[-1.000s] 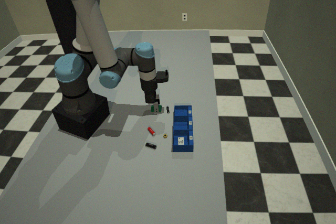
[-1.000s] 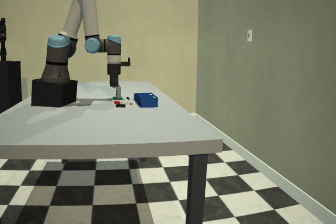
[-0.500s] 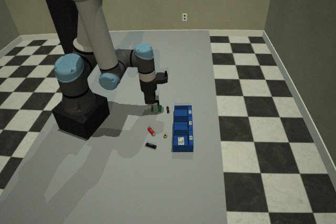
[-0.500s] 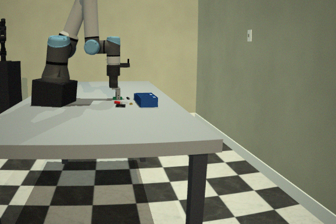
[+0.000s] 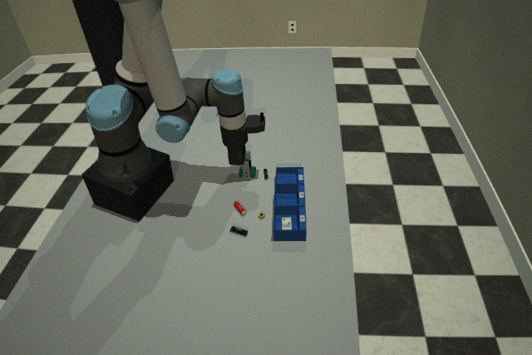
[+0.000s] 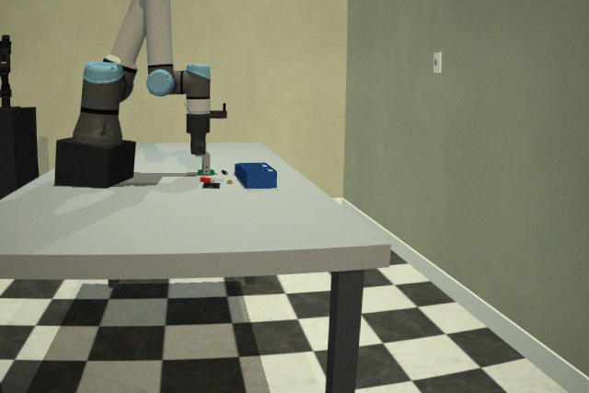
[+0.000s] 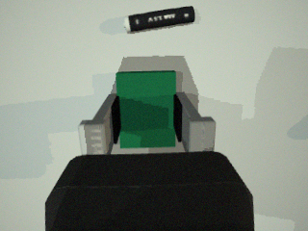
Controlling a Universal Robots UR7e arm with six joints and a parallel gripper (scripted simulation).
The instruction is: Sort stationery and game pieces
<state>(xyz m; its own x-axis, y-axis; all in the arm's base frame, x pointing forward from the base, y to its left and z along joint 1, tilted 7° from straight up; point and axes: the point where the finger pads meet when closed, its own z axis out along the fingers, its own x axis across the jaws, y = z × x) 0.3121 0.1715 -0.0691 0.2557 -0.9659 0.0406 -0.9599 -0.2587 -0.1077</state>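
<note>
My gripper is now 16 cm short of the blue bin row and 10 cm to the left of it. From my hand the other things lie so: black cylinder: 6 cm ahead, 1 cm to the left, 1 cm below; then green block: 1 cm below; then red cylinder: 15 cm to the right, 3 cm ahead, 1 cm below.
</note>
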